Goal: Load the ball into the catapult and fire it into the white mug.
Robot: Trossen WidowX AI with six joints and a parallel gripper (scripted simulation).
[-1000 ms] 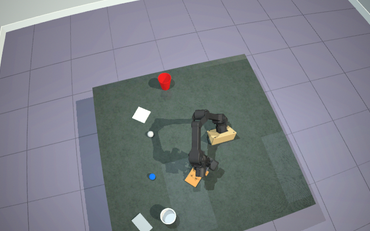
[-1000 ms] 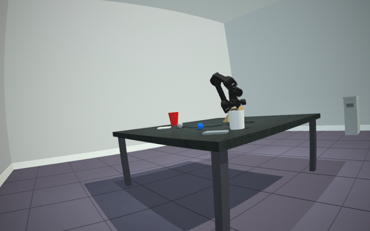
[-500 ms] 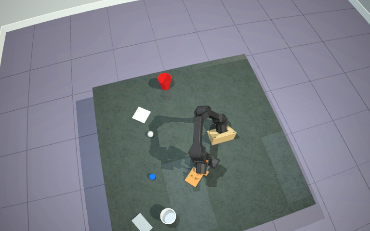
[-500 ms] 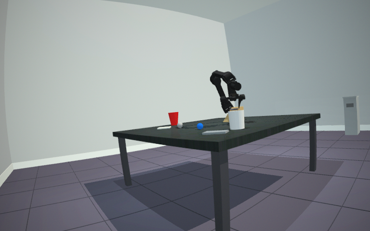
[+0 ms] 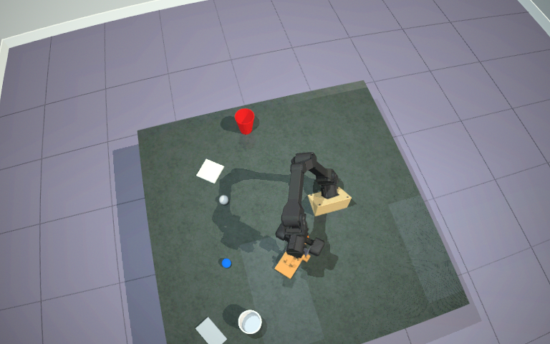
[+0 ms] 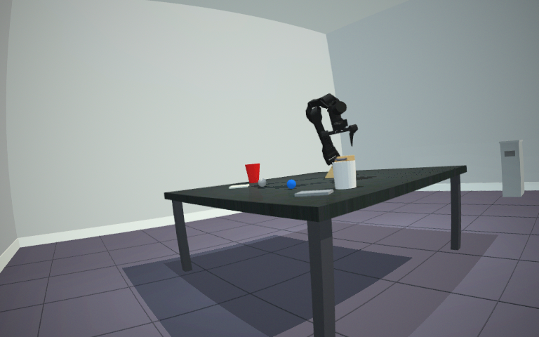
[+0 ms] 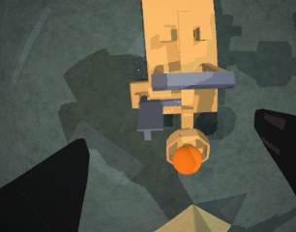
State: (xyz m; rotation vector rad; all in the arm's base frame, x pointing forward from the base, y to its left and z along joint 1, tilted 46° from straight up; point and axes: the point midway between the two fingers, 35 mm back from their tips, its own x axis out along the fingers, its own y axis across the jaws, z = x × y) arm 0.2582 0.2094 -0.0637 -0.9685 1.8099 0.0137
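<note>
My gripper tip is 5 cm past the orange ball, 6 cm to the left of it and 9 cm above it. From my gripper tip the other things lie so: white mug: 29 cm ahead, 19 cm to the left, 13 cm below; then blue ball: 30 cm ahead, 8 cm to the right, 14 cm below; then wooden catapult: 1 cm behind, 1 cm to the right, 10 cm below.
</note>
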